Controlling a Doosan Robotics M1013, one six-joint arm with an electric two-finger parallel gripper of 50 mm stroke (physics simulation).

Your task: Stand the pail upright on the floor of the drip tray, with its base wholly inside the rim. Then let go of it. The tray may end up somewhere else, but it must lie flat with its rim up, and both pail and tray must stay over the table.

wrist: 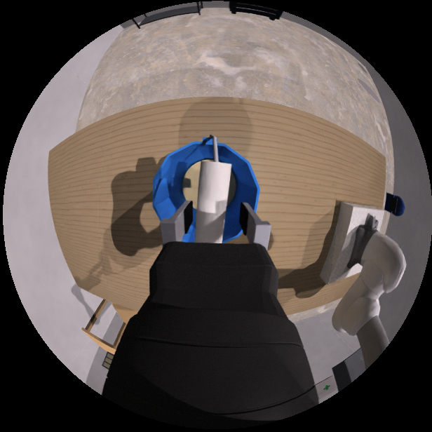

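The blue pail point(247, 175) stands upright on the wooden table, seen from above, with its round inner floor showing. Its handle is raised, and the handle's white cylindrical grip point(215, 182) crosses over the opening and runs toward my gripper. My gripper point(215, 211) is open and empty. Its two fingers stand left and right of the near part of the white grip, with a gap on each side. How far the fingers are above or below the grip is hard to tell. The drip tray does not show in this view; the black gripper body hides the area in front of it.
The wooden table point(305, 150) has a curved-looking far edge beyond the pail. At the right stands a pale block point(336, 245) with a white arm-like part point(387, 262) beside it. A blue object point(395, 204) is past the right edge. A wooden frame point(101, 340) is at lower left.
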